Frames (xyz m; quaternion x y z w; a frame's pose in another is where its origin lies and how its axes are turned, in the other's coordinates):
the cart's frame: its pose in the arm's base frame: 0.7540 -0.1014 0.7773 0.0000 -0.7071 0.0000 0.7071
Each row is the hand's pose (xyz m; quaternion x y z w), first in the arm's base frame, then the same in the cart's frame.
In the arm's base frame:
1: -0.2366 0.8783 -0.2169 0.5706 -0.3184 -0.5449 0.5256
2: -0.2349 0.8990 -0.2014 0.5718 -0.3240 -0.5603 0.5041
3: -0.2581 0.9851 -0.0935 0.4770 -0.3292 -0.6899 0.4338
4: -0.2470 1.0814 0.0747 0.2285 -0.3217 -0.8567 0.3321
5: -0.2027 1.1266 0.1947 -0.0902 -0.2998 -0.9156 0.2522
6: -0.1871 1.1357 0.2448 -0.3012 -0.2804 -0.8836 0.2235
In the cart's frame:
1: -0.9942 0.9797 0.9906 0.0182 0.1465 -0.7887 0.5968
2: -0.9787 1.0004 0.9889 0.0081 0.1274 -0.8005 0.5856
3: -0.8708 1.0865 1.0121 -0.1505 0.0740 -0.8251 0.5395
4: -0.7026 1.1828 1.0010 -0.4442 0.0074 -0.7674 0.4623
5: -0.5826 1.2280 0.9567 -0.7112 -0.0337 -0.5837 0.3903
6: -0.5325 1.2371 0.9411 -0.8378 -0.0402 -0.4118 0.3563

